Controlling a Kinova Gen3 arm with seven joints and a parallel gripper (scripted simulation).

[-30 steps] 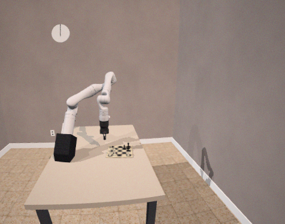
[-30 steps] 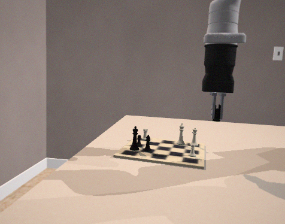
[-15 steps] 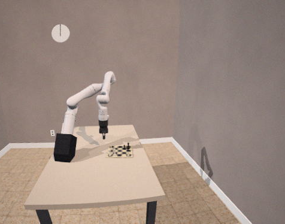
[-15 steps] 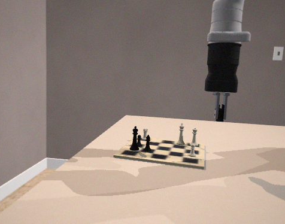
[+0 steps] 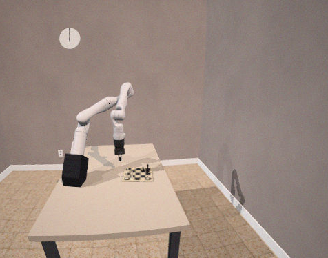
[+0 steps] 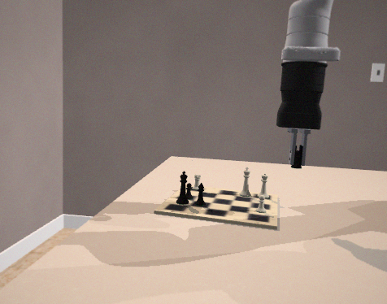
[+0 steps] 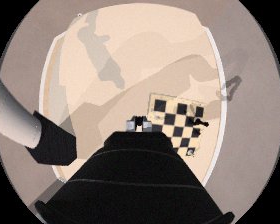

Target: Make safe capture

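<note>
My hand is 100 mm above the white pawn, 60 mm short of it and 10 mm to the left of it. Round my hand: white queen: 120 mm to the right, 90 mm below, 50 mm ahead; then white king: 120 mm to the right, 90 mm ahead, 80 mm below; then chessboard: 130 mm ahead, 120 mm below, 50 mm to the right.
</note>
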